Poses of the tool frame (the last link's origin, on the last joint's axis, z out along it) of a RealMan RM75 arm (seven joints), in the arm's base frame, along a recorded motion.
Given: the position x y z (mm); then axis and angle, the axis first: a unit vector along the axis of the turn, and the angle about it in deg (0 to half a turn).
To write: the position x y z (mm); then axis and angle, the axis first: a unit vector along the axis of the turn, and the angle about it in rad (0 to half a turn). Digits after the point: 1 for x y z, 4 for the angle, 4 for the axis.
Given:
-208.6, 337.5, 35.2, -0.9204, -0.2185, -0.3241, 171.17
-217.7, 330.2, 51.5, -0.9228, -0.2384, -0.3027, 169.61
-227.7, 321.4, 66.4, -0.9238, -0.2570, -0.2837, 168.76
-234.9, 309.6, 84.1, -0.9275, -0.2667, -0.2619, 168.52
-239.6, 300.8, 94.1, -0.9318, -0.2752, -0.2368, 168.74
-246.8, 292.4, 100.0, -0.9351, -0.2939, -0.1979, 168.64
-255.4, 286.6, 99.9, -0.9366, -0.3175, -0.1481, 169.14
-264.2, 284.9, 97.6, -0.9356, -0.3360, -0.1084, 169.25
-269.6, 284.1, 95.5, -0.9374, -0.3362, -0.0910, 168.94
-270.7, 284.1, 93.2, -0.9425, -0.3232, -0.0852, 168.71
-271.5, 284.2, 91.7, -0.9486, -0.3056, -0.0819, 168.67
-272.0, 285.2, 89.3, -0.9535, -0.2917, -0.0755, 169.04
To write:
-208.6, 337.5, 35.2, -0.9204, -0.2185, -0.3241, 2.9875
-217.7, 330.2, 51.5, -0.9228, -0.2384, -0.3027, 2.9603
-227.7, 321.4, 66.4, -0.9238, -0.2570, -0.2837, 2.9454
-234.9, 309.6, 84.1, -0.9275, -0.2667, -0.2619, 2.9412
-239.6, 300.8, 94.1, -0.9318, -0.2752, -0.2368, 2.9451
-246.8, 292.4, 100.0, -0.9351, -0.2939, -0.1979, 2.9433
-255.4, 286.6, 99.9, -0.9366, -0.3175, -0.1481, 2.9520
-264.2, 284.9, 97.6, -0.9356, -0.3360, -0.1084, 2.9540
-269.6, 284.1, 95.5, -0.9374, -0.3362, -0.0910, 2.9486
-270.7, 284.1, 93.2, -0.9425, -0.3232, -0.0852, 2.9445
-271.5, 284.2, 91.7, -0.9486, -0.3056, -0.0819, 2.9438
-272.0, 285.2, 89.3, -0.9535, -0.2917, -0.0755, 2.9503

